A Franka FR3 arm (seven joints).
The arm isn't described. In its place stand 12 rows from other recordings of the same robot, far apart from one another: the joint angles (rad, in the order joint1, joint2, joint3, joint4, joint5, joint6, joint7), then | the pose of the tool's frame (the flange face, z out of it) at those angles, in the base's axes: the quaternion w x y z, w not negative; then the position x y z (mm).
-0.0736, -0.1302, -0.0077, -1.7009, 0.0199, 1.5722, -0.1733 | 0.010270 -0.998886 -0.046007 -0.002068 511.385 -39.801 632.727
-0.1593, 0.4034, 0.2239, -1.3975, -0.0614, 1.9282, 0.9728 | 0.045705 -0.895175 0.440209 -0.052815 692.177 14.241 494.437
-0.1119, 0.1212, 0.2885, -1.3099, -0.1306, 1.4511, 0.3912 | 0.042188 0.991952 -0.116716 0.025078 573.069 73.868 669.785
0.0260, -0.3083, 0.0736, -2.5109, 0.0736, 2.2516, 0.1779 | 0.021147 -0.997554 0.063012 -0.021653 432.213 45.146 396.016
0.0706, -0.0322, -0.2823, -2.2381, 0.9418, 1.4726, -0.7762 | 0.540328 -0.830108 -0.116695 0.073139 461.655 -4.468 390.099
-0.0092, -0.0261, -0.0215, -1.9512, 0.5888, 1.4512, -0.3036 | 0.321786 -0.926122 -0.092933 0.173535 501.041 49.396 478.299
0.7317, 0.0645, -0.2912, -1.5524, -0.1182, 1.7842, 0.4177 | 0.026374 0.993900 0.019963 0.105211 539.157 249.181 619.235
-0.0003, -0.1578, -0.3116, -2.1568, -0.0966, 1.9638, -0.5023 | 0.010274 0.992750 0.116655 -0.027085 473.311 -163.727 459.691
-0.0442, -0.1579, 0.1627, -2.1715, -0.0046, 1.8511, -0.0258 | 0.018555 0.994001 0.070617 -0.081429 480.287 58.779 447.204
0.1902, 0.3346, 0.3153, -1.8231, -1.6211, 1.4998, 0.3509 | 0.694680 0.674007 0.237425 0.082237 600.834 181.392 418.225
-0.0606, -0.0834, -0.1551, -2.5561, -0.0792, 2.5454, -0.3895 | 0.026919 0.992152 0.118532 0.029336 444.037 -95.630 303.895
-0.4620, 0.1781, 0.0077, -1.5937, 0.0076, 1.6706, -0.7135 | 0.031587 -0.990412 -0.128480 0.039748 545.306 -265.848 518.222
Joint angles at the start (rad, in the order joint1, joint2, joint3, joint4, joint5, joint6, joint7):
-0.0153 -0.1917 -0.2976 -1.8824 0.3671 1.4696 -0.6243
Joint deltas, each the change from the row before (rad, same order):
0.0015 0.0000 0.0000 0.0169 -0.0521 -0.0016 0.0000
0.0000 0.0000 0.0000 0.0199 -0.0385 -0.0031 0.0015
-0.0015 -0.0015 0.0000 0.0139 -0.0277 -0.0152 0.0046
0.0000 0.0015 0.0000 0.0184 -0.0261 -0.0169 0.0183
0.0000 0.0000 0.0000 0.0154 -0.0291 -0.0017 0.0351
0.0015 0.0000 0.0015 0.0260 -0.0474 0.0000 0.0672
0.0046 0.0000 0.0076 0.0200 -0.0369 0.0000 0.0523
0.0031 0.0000 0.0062 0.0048 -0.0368 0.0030 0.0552
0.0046 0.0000 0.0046 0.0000 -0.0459 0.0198 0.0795
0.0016 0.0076 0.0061 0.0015 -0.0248 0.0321 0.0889
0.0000 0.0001 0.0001 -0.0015 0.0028 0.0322 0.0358
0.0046 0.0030 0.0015 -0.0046 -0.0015 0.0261 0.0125
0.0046 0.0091 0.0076 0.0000 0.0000 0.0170 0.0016
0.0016 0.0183 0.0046 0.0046 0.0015 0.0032 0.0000
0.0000 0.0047 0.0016 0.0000 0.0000 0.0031 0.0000
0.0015 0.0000 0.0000 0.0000 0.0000 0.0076 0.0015
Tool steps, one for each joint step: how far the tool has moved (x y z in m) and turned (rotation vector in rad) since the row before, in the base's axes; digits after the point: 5 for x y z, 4 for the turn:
-0.00072 -0.00524 0.00526 -0.0540 0.0006 0.0074
-0.00046 -0.00468 0.00733 -0.0417 -0.0043 0.0025
-0.00244 -0.00331 0.00507 -0.0263 0.0088 0.0005
-0.00144 -0.00263 0.00572 -0.0270 0.0132 -0.0116
-0.00052 -0.00369 0.00598 -0.0354 0.0063 -0.0322
-0.00027 -0.00476 0.01060 -0.0596 0.0071 -0.0616
0.00103 0.00114 0.00851 -0.0471 0.0030 -0.0396
0.00053 0.00015 0.00194 -0.0434 0.0127 -0.0459
0.00200 -0.00148 0.00104 -0.0572 0.0041 -0.0718
0.00611 -0.00008 -0.00038 -0.0406 -0.0103 -0.0830
0.00356 -0.00069 0.00187 -0.0072 -0.0278 -0.0372
0.00436 0.00207 -0.00136 -0.0077 -0.0166 -0.0075
0.00613 0.00565 -0.00271 -0.0057 -0.0073 0.0096
0.00663 0.00318 -0.00629 -0.0014 0.0104 0.0058
0.00188 0.00076 -0.00200 -0.0010 0.0017 0.0014
0.00100 0.00051 0.00064 -0.0019 -0.0073 -0.0003

